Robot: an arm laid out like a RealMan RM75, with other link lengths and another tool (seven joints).
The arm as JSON. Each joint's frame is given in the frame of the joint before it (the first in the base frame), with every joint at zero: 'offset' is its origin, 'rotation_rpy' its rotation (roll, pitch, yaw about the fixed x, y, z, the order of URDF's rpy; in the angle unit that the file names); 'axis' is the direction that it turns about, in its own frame. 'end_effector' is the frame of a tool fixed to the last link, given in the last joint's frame.
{
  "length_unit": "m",
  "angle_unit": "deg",
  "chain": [
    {
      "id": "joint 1",
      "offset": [
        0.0,
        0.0,
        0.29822
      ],
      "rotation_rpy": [
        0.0,
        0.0,
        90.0
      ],
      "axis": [
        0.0,
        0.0,
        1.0
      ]
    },
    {
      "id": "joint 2",
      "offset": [
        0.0,
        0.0,
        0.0
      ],
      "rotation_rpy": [
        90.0,
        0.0,
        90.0
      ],
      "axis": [
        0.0,
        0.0,
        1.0
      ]
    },
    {
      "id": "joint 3",
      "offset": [
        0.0,
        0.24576,
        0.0
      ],
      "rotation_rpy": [
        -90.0,
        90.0,
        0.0
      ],
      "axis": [
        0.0,
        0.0,
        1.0
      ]
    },
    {
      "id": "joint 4",
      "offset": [
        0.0,
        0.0,
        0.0
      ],
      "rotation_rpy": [
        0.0,
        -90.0,
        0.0
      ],
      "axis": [
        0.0,
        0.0,
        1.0
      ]
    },
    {
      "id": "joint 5",
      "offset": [
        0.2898,
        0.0,
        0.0
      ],
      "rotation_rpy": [
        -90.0,
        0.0,
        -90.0
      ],
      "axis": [
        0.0,
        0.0,
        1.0
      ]
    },
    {
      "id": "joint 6",
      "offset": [
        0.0,
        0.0,
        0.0
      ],
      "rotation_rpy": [
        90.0,
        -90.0,
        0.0
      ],
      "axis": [
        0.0,
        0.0,
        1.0
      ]
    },
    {
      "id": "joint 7",
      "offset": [
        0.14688,
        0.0,
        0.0
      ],
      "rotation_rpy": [
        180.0,
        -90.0,
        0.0
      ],
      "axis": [
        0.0,
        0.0,
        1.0
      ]
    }
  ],
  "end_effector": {
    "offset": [
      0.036,
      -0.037,
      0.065
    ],
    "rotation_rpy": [
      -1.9,
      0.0,
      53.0
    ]
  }
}
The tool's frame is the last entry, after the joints.
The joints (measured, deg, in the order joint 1, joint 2, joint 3, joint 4, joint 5, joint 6, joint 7), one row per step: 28.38 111.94 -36.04 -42.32 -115.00 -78.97 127.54; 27.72 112.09 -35.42 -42.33 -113.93 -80.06 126.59; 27.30 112.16 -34.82 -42.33 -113.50 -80.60 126.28; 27.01 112.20 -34.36 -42.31 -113.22 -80.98 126.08; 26.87 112.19 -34.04 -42.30 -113.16 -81.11 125.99; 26.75 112.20 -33.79 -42.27 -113.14 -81.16 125.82; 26.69 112.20 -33.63 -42.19 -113.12 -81.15 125.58; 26.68 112.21 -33.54 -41.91 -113.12 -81.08 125.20; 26.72 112.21 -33.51 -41.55 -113.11 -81.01 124.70; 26.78 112.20 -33.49 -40.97 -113.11 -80.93 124.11; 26.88 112.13 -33.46 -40.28 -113.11 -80.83 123.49; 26.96 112.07 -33.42 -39.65 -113.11 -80.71 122.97; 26.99 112.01 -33.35 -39.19 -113.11 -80.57 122.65; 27.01 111.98 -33.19 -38.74 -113.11 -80.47 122.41
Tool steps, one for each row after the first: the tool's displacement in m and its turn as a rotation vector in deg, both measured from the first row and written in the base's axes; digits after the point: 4 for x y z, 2 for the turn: 0.0003 -0.0049 0.0019 0.44 1.11 0.65; 0.0016 -0.0077 0.0038 0.84 1.79 0.63; 0.0027 -0.0097 0.0053 1.13 2.28 0.58; 0.0037 -0.0105 0.0065 1.36 2.45 0.47; 0.0048 -0.0111 0.0071 1.56 2.51 0.40; 0.0057 -0.0115 0.0073 1.72 2.49 0.42; 0.0067 -0.0120 0.0062 1.75 2.45 0.48; 0.0075 -0.0124 0.0046 1.73 2.36 0.67; 0.0086 -0.0132 0.0021 1.60 2.34 0.82; 0.0098 -0.0139 -0.0004 1.47 2.31 0.96; 0.0110 -0.0146 -0.0027 1.36 2.30 1.03; 0.0122 -0.0150 -0.0040 1.35 2.31 0.96; 0.0133 -0.0154 -0.0052 1.37 2.45 0.81
